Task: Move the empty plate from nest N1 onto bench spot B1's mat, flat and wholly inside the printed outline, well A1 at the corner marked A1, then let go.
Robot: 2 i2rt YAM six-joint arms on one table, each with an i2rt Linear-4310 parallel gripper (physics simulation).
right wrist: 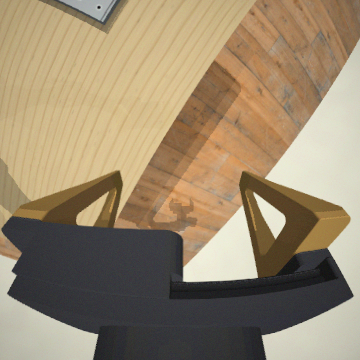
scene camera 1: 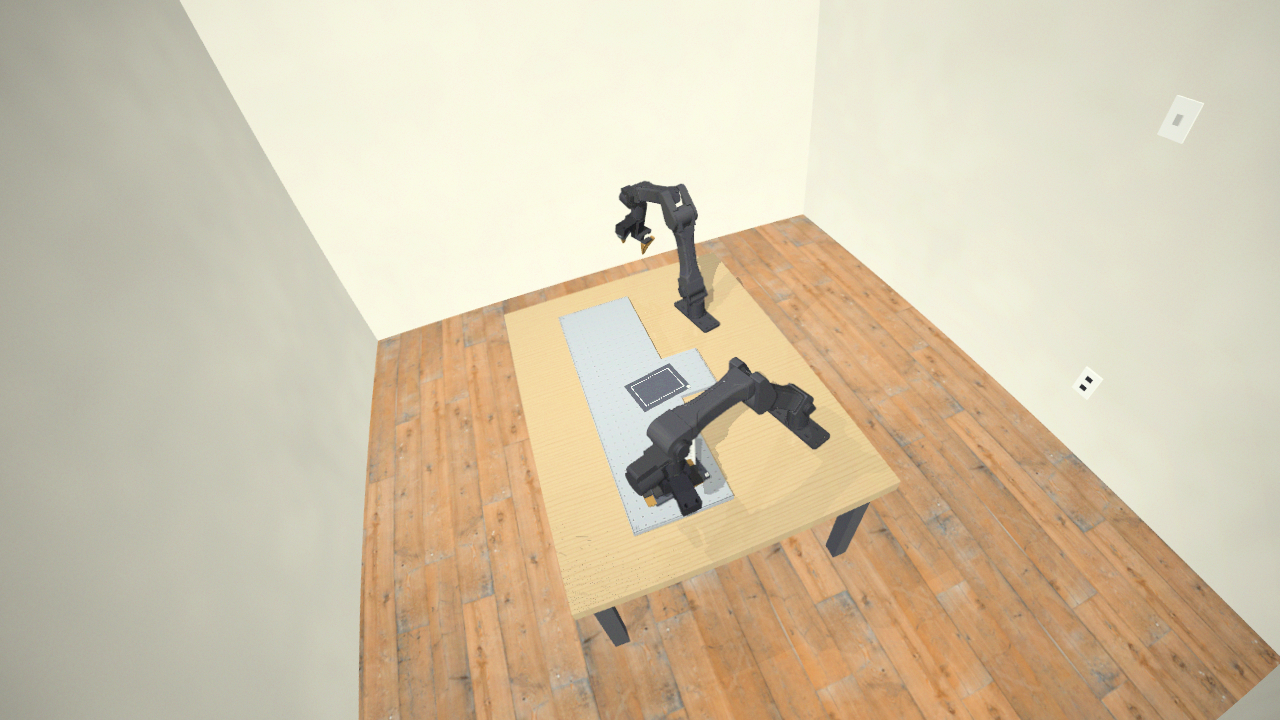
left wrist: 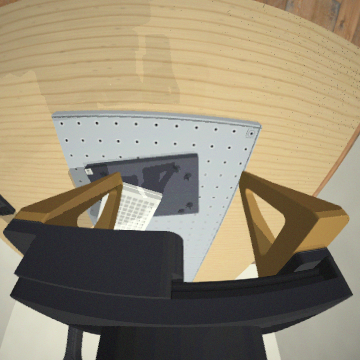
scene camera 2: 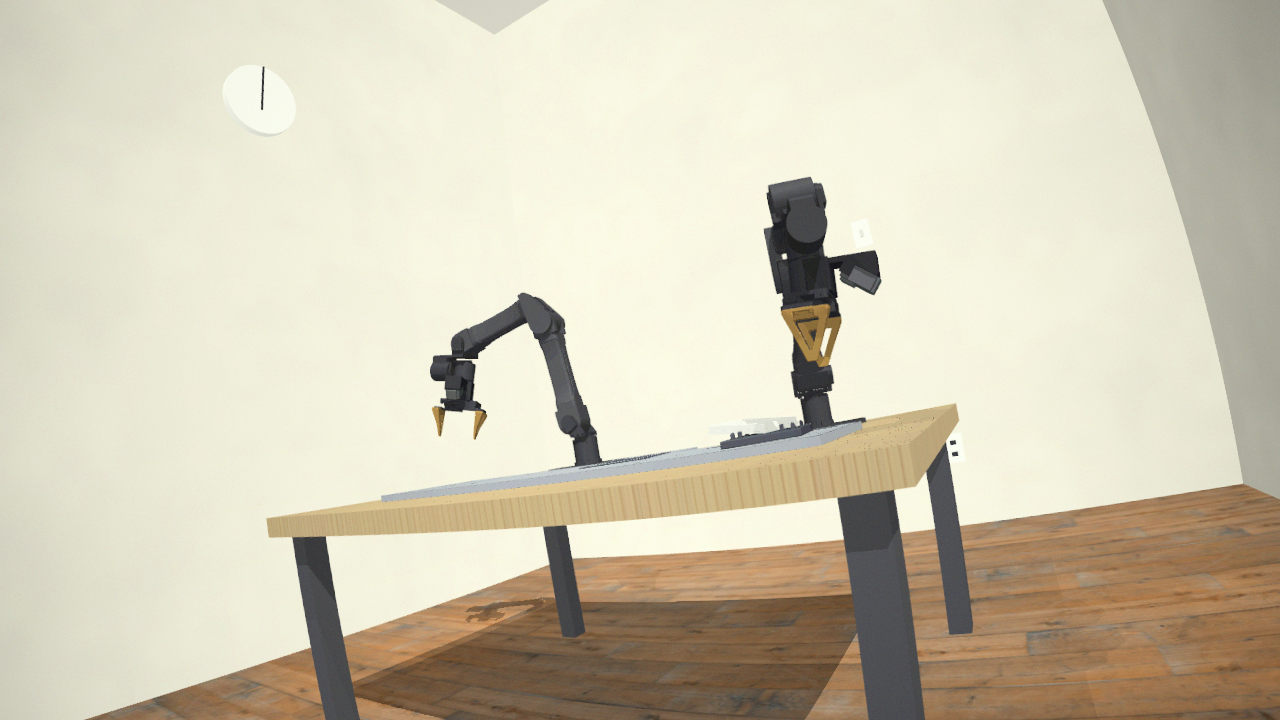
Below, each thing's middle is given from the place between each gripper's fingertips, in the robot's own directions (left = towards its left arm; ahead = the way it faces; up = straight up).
Labels:
Right now the white well plate [scene camera 2: 758, 425] is 860 mm to the left of my right hand, 280 mm ahead of it and 90 mm below it.
The white well plate is 100 mm behind my left hand, 140 mm to the right of it and 70 mm below it.

